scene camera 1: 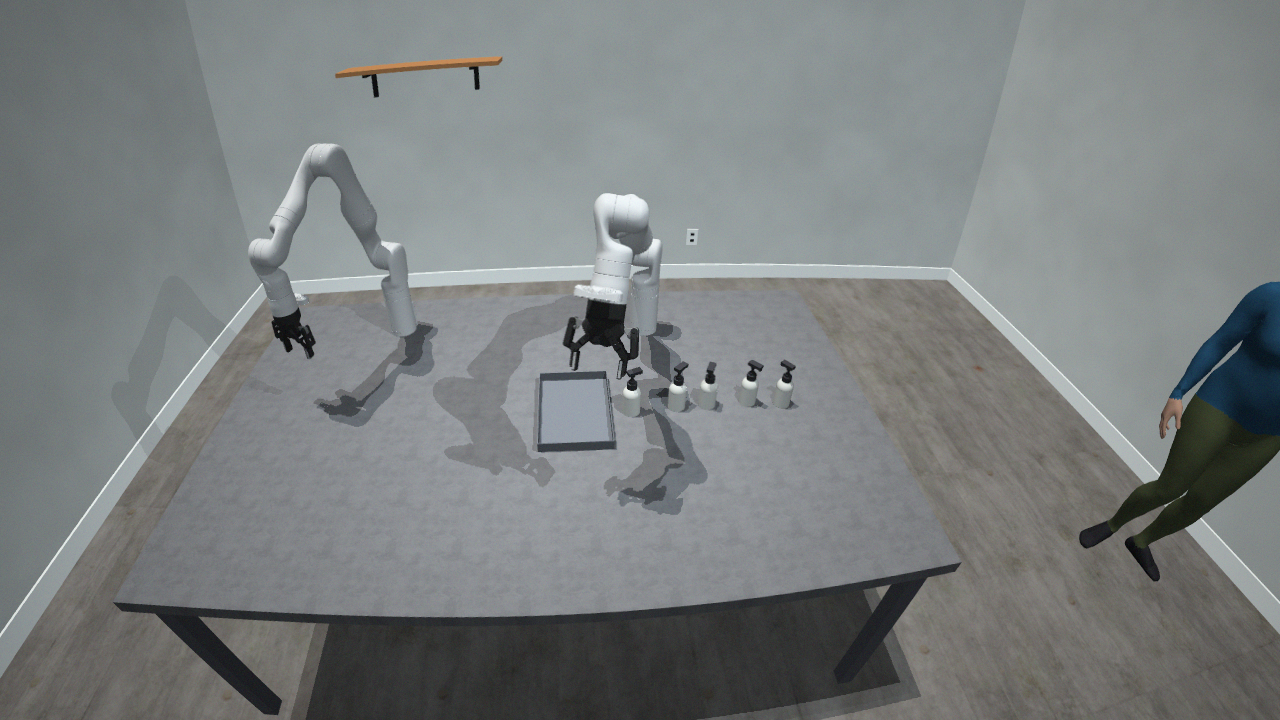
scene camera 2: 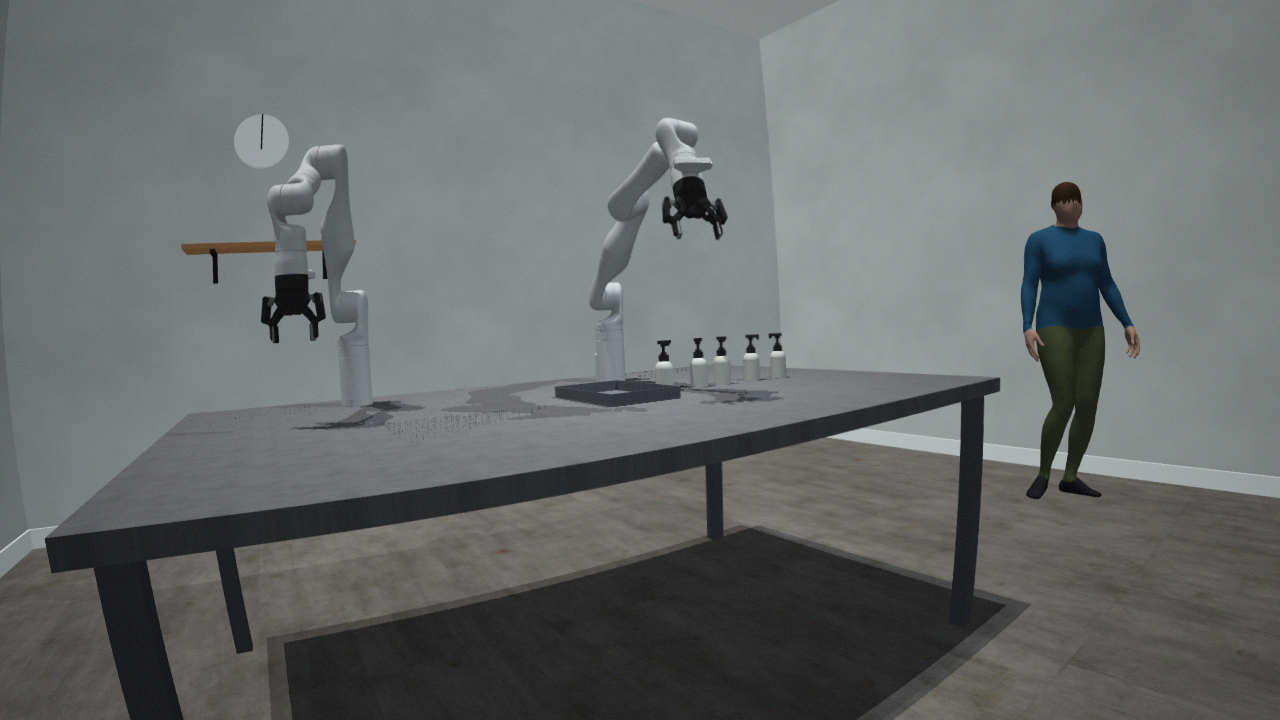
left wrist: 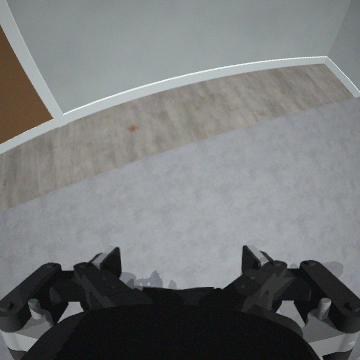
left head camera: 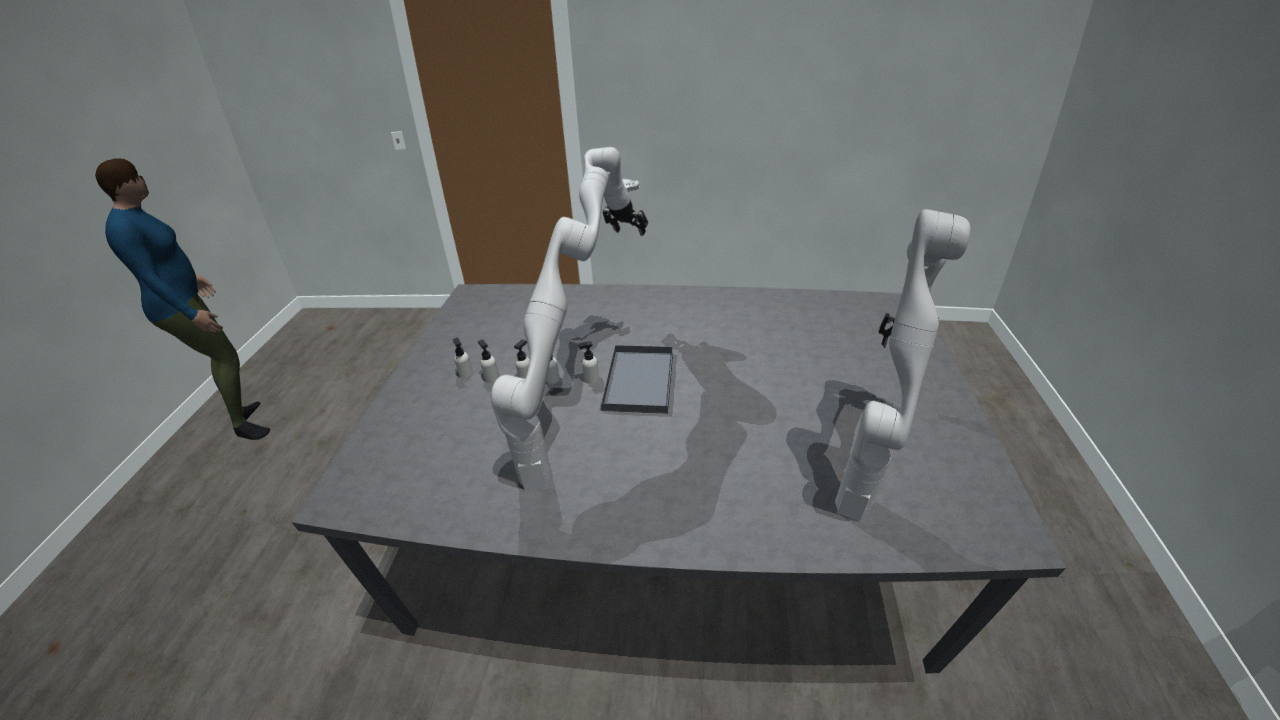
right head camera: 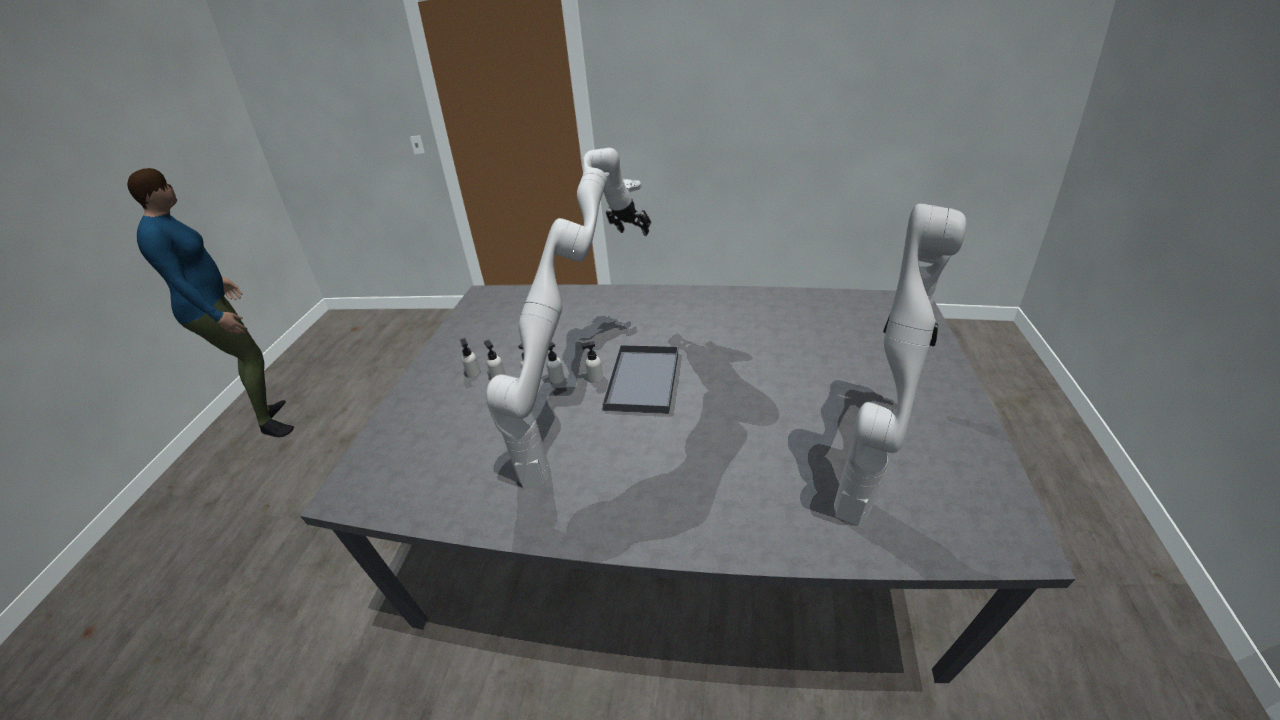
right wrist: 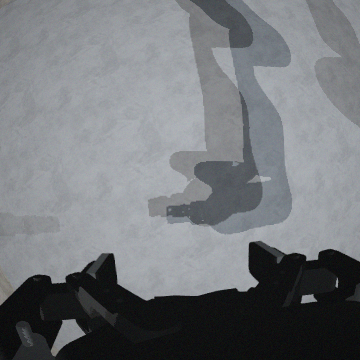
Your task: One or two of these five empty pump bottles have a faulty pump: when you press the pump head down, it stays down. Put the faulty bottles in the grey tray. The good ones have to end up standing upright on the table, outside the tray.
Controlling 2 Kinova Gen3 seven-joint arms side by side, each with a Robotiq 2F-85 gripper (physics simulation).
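Places are measured from the left arm's base along level axes (x back, y right, z up), in centimetres.
Where they show: left gripper, fingertip midpoint: (scene camera 1: 596,374) (scene camera 2: 699,237) (left wrist: 180,260) (left head camera: 630,232) (right head camera: 634,232); right gripper, fingertip midpoint: (scene camera 1: 300,354) (scene camera 2: 294,342) (right wrist: 182,263); left arm's base, link origin: (scene camera 1: 642,328) (left head camera: 535,475) (right head camera: 534,474); right arm's base, link origin: (scene camera 1: 404,329) (scene camera 2: 357,404) (left head camera: 852,504) (right head camera: 852,508).
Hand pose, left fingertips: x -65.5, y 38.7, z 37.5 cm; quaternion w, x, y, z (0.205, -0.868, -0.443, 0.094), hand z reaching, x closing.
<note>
Each offset is from my left fingertips to the top centre of the thing.
Five white pump bottles with black pump heads stand upright in a row on the table. In scene camera 1 they are a bottle @(dy -19.3, dx +27.2, dz -23.5 cm) (scene camera 1: 631,399) nearest the tray, a second bottle @(dy -32.1, dx +24.8, dz -23.5 cm) (scene camera 1: 677,394), a third bottle @(dy -40.7, dx +22.5, dz -23.5 cm) (scene camera 1: 708,394), a fourth bottle @(dy -52.6, dx +19.3, dz -23.5 cm) (scene camera 1: 749,391) and an end bottle @(dy -62.0, dx +15.1, dz -23.5 cm) (scene camera 1: 784,392). All pump heads look raised. The grey tray @(dy -4.1, dx +31.8, dz -34.5 cm) (scene camera 1: 575,446) (left head camera: 637,409) (scene camera 2: 617,399) lies beside the row and is empty. My left gripper (scene camera 1: 597,367) (scene camera 2: 698,234) (left wrist: 180,260) is open and empty, high above the table. My right gripper (scene camera 1: 304,351) (scene camera 2: 293,338) (right wrist: 182,263) is open and empty, far from the bottles.
The left arm (left head camera: 546,313) partly hides the middle bottles in both head views. A person (left head camera: 161,259) (scene camera 2: 1069,268) stands on the floor beyond the table end by the bottles. An orange shelf (scene camera 1: 420,67) is on the wall behind the arms.
</note>
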